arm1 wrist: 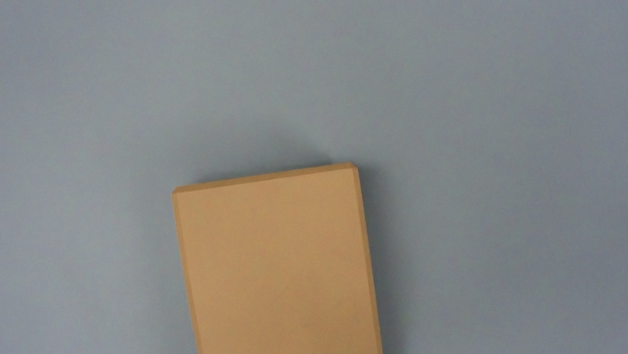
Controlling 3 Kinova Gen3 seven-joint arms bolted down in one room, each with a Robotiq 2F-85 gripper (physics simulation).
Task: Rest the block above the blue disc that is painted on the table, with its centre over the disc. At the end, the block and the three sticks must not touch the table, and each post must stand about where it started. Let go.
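Note:
A tan box-shaped piece [280, 260], which looks like the block, shows in the lower middle of the arm1 wrist view. Its broad flat face is toward the camera, its edges are bevelled, and it is turned slightly. Its lower end is cut off by the bottom edge of the view. A soft shadow lies along its far end and right side. The fingers of arm1 do not show, so their place relative to the block is hidden. The grippers of arm2 and arm3, the blue disc, the three sticks and the posts do not show in this view.
A plain grey surface [475, 125], which looks like the table top, surrounds the block at the left, the right and beyond its far end. No table edge shows.

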